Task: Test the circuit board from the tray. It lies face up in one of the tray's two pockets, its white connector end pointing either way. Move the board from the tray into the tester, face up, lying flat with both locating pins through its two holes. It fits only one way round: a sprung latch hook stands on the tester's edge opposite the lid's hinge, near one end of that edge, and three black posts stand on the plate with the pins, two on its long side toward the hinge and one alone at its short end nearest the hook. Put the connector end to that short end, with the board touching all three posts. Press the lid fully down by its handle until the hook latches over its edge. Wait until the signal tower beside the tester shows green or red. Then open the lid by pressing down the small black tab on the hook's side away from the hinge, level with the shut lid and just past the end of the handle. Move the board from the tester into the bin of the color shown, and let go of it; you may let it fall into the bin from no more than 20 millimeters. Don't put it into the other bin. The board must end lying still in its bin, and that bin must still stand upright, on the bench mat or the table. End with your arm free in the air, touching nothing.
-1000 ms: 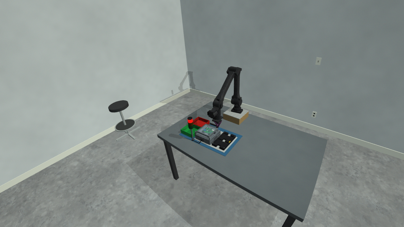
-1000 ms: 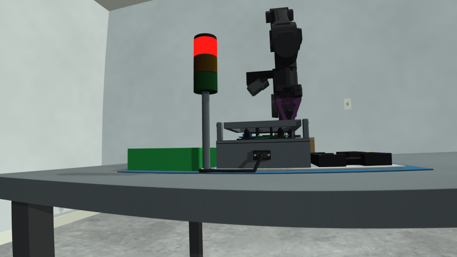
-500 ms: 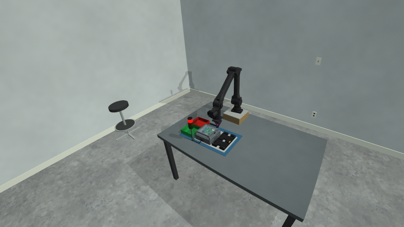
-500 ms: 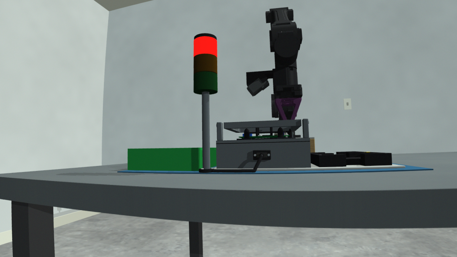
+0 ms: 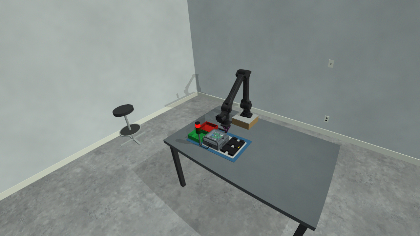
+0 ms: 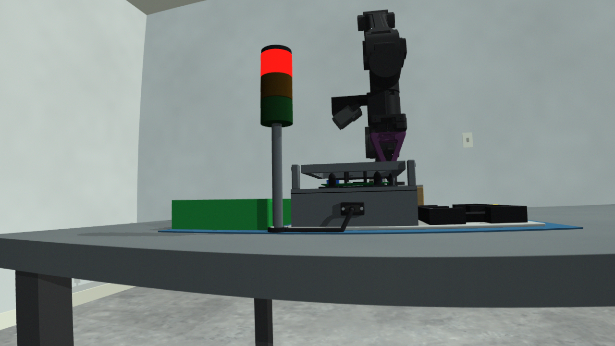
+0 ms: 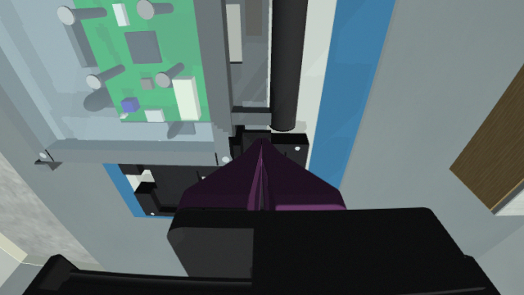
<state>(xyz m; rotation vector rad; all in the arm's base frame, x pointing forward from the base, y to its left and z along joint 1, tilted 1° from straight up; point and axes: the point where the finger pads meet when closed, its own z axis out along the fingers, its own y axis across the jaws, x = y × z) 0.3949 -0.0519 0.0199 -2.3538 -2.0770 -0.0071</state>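
Now: the black latch hook 10 mm ahead of my hand and 10 mm below it. Also, from my hand: green circuit board 60 mm ahead, 70 mm to the right, 30 mm below; then black tester plate 70 mm ahead, 60 mm to the right, 30 mm below; then clear lid 70 mm ahead, 70 mm to the right, 10 mm below.
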